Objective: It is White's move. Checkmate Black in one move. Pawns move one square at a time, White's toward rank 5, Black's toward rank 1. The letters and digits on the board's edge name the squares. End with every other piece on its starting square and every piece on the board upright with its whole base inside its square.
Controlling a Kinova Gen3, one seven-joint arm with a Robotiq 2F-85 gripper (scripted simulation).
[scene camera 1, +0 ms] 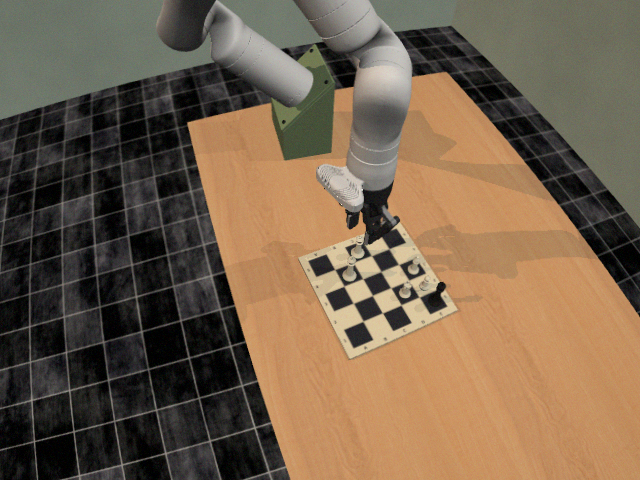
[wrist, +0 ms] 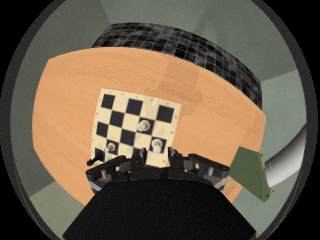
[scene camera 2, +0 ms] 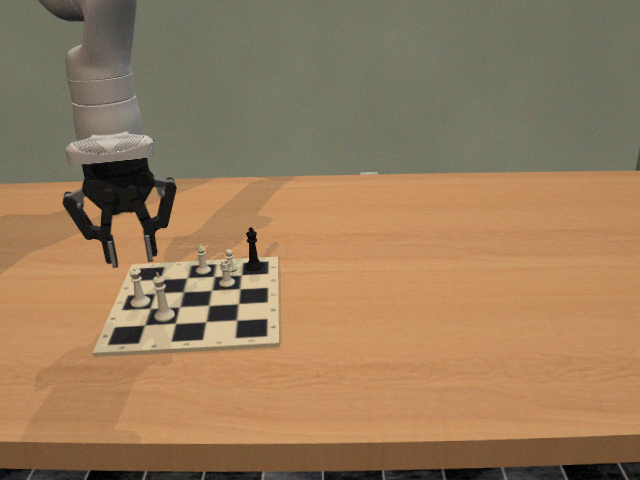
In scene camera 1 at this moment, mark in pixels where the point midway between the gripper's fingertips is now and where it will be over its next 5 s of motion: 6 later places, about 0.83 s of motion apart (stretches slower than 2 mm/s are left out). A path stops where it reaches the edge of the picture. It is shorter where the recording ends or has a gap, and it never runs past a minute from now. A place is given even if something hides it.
The gripper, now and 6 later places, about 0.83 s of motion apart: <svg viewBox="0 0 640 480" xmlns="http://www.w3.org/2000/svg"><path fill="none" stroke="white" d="M360 234L359 245L358 247L358 221L368 217L408 273L410 284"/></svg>
